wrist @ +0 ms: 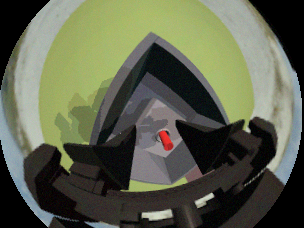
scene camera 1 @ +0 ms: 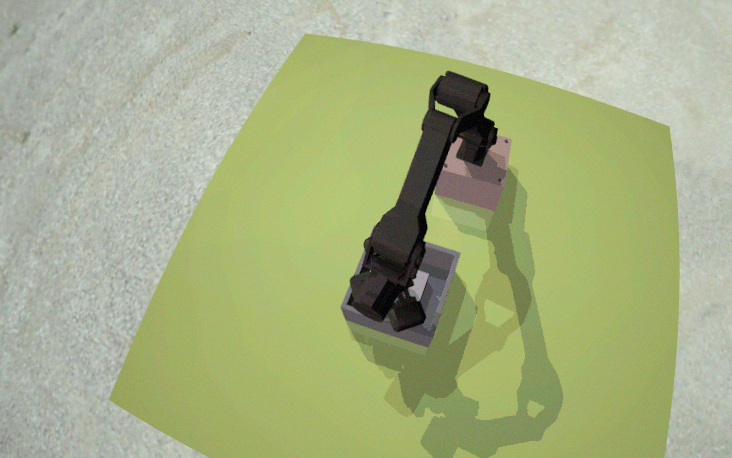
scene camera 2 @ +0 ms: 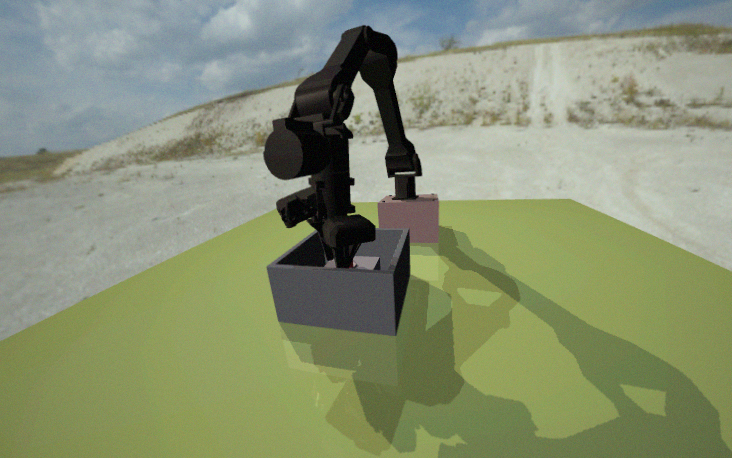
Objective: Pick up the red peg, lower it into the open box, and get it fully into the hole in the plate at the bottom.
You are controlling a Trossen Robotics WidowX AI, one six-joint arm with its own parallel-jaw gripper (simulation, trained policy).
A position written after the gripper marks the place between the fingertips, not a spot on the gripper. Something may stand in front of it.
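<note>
The gripper [scene camera 2: 335, 267] appears in the wrist view as well [wrist: 156, 125], and again in scene camera 1 [scene camera 1: 391, 294]. With it in the scene are a grey box, visible at [scene camera 2: 305, 292], [wrist: 155, 68] and [scene camera 1: 440, 263], and a grey plate [wrist: 156, 117].
</note>
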